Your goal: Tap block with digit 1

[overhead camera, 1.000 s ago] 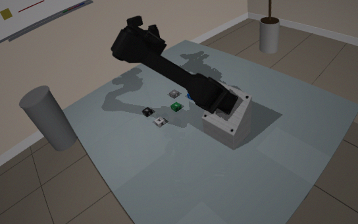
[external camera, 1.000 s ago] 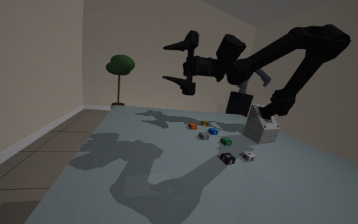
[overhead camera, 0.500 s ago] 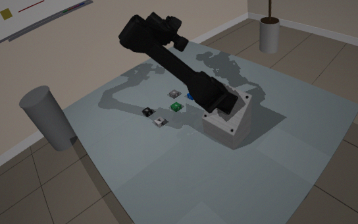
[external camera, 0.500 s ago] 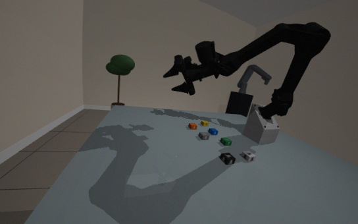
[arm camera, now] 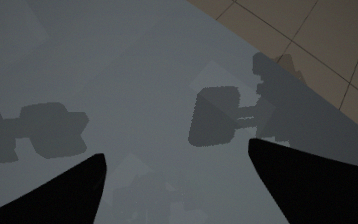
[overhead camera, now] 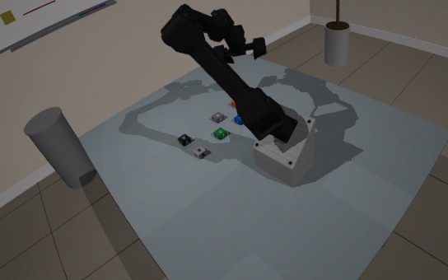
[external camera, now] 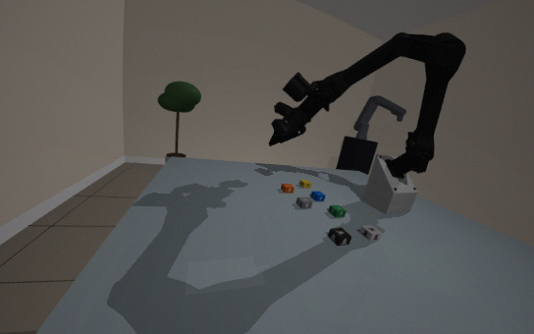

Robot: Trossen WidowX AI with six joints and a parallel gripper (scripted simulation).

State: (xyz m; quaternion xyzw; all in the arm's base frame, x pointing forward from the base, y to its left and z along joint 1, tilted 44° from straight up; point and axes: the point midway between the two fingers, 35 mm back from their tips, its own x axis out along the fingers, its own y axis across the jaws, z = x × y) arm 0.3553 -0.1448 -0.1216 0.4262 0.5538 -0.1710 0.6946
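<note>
The yellow block is 13 cm behind my gripper tip, 5 cm to the left of it and 13 cm below it. The rest, counted from my gripper tip: grey block: 4 cm behind, 20 cm to the left, 13 cm below; then green block: 12 cm behind, 25 cm to the left, 13 cm below; then orange block: 4 cm behind, 10 cm to the left, 13 cm below.
</note>
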